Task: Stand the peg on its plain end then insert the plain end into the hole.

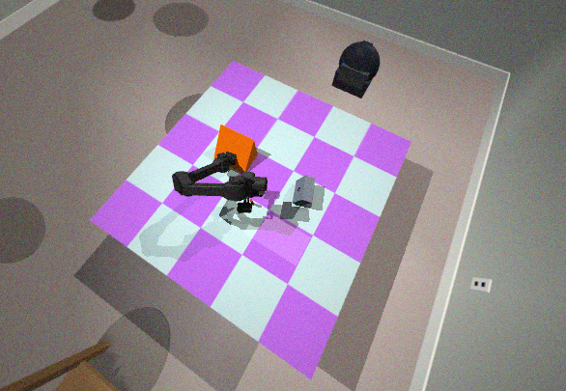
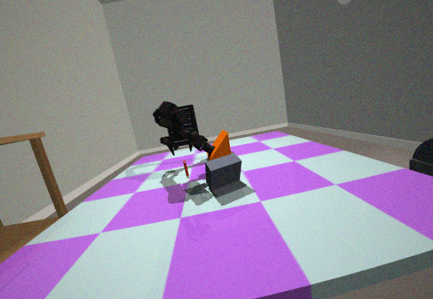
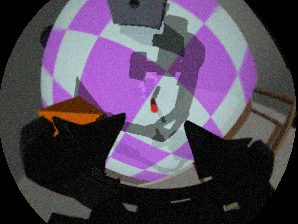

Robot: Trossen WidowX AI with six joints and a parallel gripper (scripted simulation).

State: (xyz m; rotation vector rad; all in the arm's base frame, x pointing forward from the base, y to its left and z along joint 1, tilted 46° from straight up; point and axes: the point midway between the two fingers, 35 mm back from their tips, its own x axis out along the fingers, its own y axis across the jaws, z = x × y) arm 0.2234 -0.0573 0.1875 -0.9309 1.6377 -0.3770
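Now: the red peg 6 cm below my gripper tip. From my gripper tip the other things lie so: grey sloped panel: 22 cm ahead, 16 cm to the left, 6 cm below.
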